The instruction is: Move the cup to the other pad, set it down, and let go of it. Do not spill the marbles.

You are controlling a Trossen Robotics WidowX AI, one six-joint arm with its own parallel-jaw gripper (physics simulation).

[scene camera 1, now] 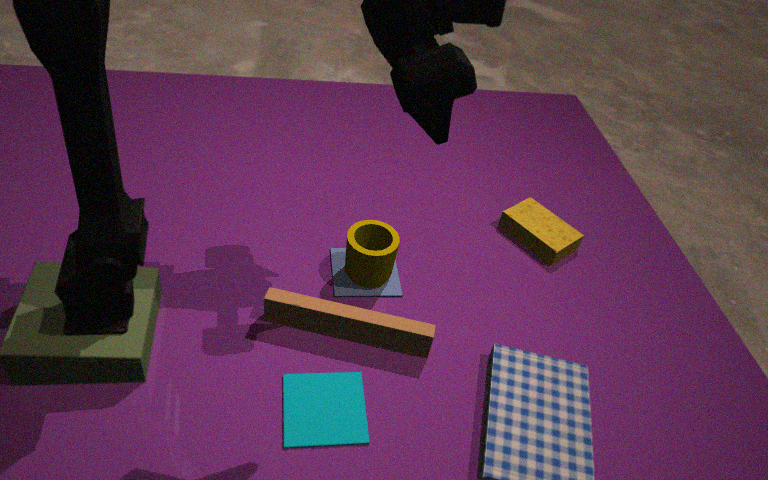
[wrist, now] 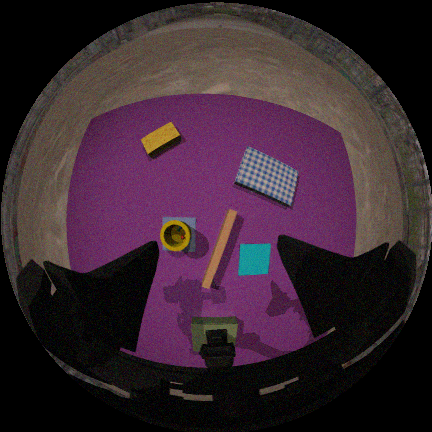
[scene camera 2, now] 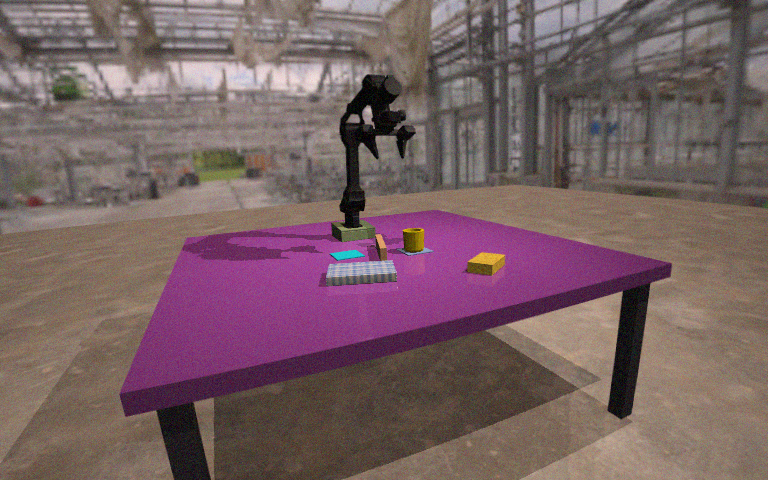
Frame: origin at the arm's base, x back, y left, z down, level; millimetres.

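Where they show: gripper, between the fingertips: (scene camera 1: 430, 118) (wrist: 218, 245) (scene camera 2: 390, 158); arm's base, origin of its link: (scene camera 1: 98, 312) (wrist: 216, 336) (scene camera 2: 352, 225).
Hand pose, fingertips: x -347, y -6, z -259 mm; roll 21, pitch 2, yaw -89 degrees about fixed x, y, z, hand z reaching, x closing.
Note:
Things, the pixels of their top centre, and the offset from my fingertips. "spot": a spot on its surface instead. Level surfaces: height alone.
- yellow cup, centre of its top: (scene camera 1: 373, 237) (wrist: 174, 235) (scene camera 2: 413, 230) dx +12, dy +82, dz +235 mm
- blue-grey pad, a spot on its surface: (scene camera 1: 339, 287) spot: dx +56, dy +59, dz +304 mm
- turquoise square, a spot on its surface: (scene camera 1: 325, 409) (wrist: 255, 259) (scene camera 2: 346, 254) spot: dx +102, dy -125, dz +304 mm
- wooden bar, a spot on its surface: (scene camera 1: 348, 324) (wrist: 222, 250) spot: dx +61, dy -28, dz +277 mm
- yellow sponge, centre of its top: (scene camera 1: 543, 223) (scene camera 2: 486, 258) (wrist: 159, 136) dx -276, dy +138, dz +277 mm
- blue-checked block, centre of its top: (scene camera 1: 540, 415) (scene camera 2: 361, 268) (wrist: 270, 174) dx -137, dy -179, dz +282 mm
- purple table, height of its surface: dz +307 mm
A yellow cup (scene camera 1: 370, 266) (scene camera 2: 413, 240) (wrist: 168, 247) stands upright on the blue-grey pad (scene camera 1: 339, 287) (scene camera 2: 425, 250) (wrist: 191, 221). Inside it, the wrist view shows small marbles (wrist: 177, 237), some of them red; their number cannot be told. The other pad, a turquoise square (scene camera 1: 325, 409) (scene camera 2: 347, 254) (wrist: 254, 259), lies flat on the far side of a wooden bar from the cup, with nothing on it. My gripper (scene camera 2: 389, 157) (wrist: 218, 245) is open and empty, pointing down high above the table. In scene camera 1 one finger shows at the top, and the other is out of frame.
The wooden bar (scene camera 1: 348, 324) (scene camera 2: 381, 247) (wrist: 220, 249) lies between the pads. A yellow sponge (scene camera 1: 540, 229) (scene camera 2: 485, 263) (wrist: 161, 138) and a blue-checked block (scene camera 1: 538, 416) (scene camera 2: 361, 272) (wrist: 267, 176) lie farther from the green arm base (scene camera 1: 33, 356) (scene camera 2: 353, 231) (wrist: 215, 324) on the purple table (scene camera 1: 226, 141).

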